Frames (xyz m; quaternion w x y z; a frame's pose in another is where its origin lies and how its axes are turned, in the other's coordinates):
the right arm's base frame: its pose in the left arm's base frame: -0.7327 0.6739 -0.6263 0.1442 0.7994 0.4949 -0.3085
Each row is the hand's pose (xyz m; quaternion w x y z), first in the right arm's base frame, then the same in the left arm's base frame.
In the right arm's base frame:
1: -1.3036 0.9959 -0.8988 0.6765 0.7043 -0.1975 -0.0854
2: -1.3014 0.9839 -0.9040 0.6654 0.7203 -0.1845 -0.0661
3: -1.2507 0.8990 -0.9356 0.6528 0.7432 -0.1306 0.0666
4: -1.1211 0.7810 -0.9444 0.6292 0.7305 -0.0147 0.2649
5: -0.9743 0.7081 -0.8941 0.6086 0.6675 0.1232 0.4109
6: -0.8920 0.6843 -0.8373 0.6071 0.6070 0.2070 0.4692
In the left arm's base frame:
1: 0.0422 -0.2266 0.8186 0.3941 -0.5392 -0.1573 0.7275
2: 0.0341 -0.2166 0.8221 0.4090 -0.5462 -0.1333 0.7188
3: -0.0133 -0.1243 0.8205 0.4148 -0.6217 -0.0217 0.6640
4: -0.0726 0.0267 0.7536 0.4043 -0.7349 0.1279 0.5292
5: -0.1075 0.1370 0.6271 0.3801 -0.8242 0.2154 0.3604
6: -0.1221 0.1756 0.5329 0.3554 -0.8689 0.2320 0.2546

